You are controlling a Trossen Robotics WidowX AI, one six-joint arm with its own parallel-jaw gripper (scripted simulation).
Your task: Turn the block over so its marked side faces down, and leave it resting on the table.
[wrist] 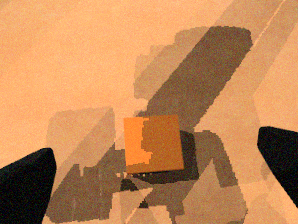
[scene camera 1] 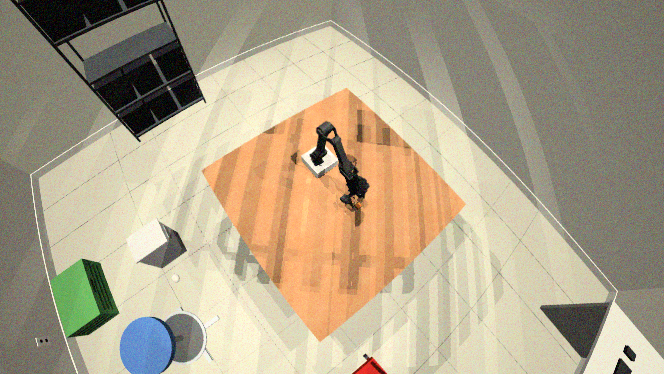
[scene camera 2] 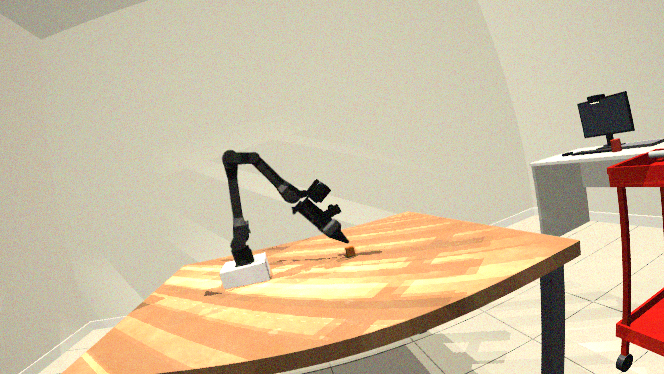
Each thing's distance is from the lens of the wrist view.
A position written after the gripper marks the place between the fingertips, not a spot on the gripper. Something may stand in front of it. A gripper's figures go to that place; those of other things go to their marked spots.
gripper (wrist: pixel 159 147): 10 cm
orange block (wrist: pixel 152 144): 12 cm
